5 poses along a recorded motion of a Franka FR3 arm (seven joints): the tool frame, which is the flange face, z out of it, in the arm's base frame.
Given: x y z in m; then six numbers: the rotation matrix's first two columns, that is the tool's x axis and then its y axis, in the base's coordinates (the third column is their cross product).
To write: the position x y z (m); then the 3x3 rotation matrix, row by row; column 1 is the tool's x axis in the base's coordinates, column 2 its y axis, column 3 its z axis. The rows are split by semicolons. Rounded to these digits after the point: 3 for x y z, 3 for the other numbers.
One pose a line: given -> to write
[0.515 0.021 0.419 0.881 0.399 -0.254 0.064 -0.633 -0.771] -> 0.515 0.021 0.419; 0.881 0.064 -0.468; 0.399 -0.633 0.663; -0.254 -0.771 -0.583
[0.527 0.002 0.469 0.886 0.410 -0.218 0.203 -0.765 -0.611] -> 0.527 0.002 0.469; 0.886 0.203 -0.417; 0.410 -0.765 0.497; -0.218 -0.611 -0.761
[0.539 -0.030 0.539 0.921 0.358 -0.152 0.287 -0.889 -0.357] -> 0.539 -0.030 0.539; 0.921 0.287 -0.263; 0.358 -0.889 0.285; -0.152 -0.357 -0.922
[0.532 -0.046 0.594 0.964 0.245 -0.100 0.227 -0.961 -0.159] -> 0.532 -0.046 0.594; 0.964 0.227 -0.135; 0.245 -0.961 0.131; -0.100 -0.159 -0.982
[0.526 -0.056 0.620 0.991 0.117 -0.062 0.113 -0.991 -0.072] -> 0.526 -0.056 0.620; 0.991 0.113 -0.070; 0.117 -0.991 0.064; -0.062 -0.072 -0.995
